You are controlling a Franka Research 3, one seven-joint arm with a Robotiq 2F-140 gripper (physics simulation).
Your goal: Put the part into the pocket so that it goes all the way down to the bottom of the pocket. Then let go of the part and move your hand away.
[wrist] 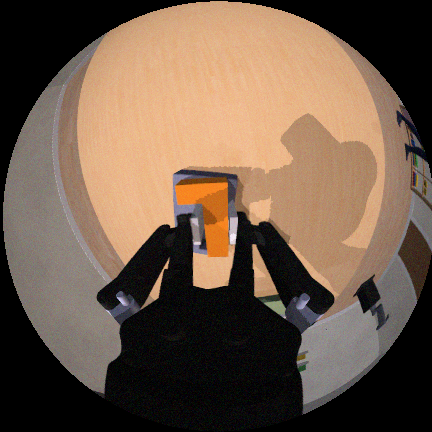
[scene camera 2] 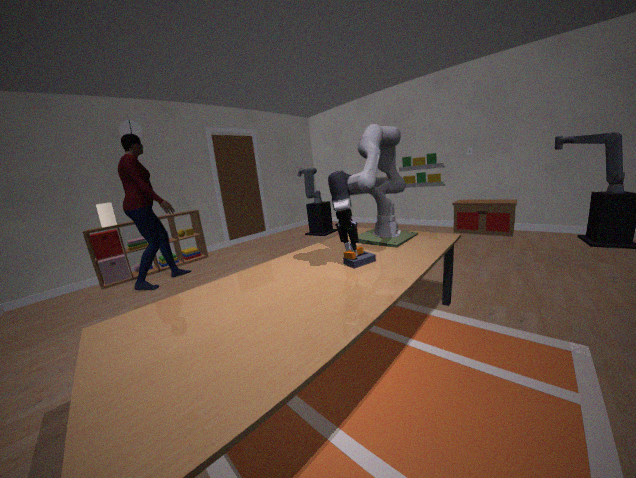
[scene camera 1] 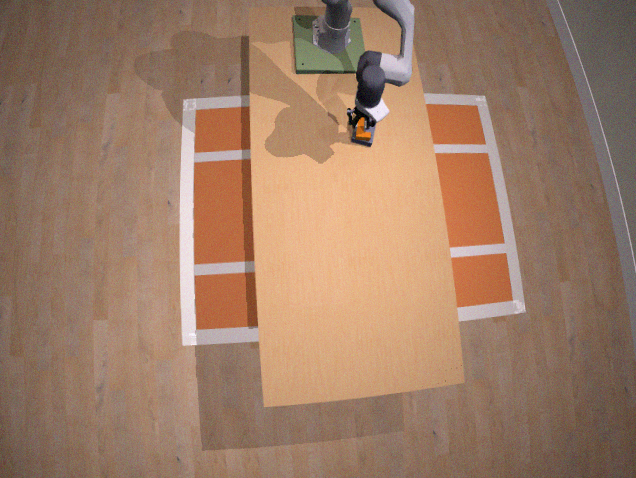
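The part (scene camera 1: 363, 135) (scene camera 2: 350, 254) (wrist: 217, 215) is an orange L-shaped block. My gripper (scene camera 1: 362, 123) (wrist: 215, 206) is shut on its long arm, one fingertip on each side. In the wrist view the short arm points left at the far end. The dark blue-grey block (scene camera 1: 362, 143) (scene camera 2: 360, 260) (wrist: 182, 206) with the pocket lies on the table under the part. In scene camera 2 the part shows above the block's top face. The pocket is mostly covered by the part and fingers, and its bottom does not show. I cannot tell how deep the part sits.
The block stands on the wooden table (scene camera 1: 349, 246) (scene camera 2: 221, 328), near the green base plate (scene camera 1: 329, 64) (scene camera 2: 406, 237) of the arm. The arm's shadow falls on the table beside the block. A person (scene camera 2: 139, 205) stands behind the table in scene camera 2, by a low shelf.
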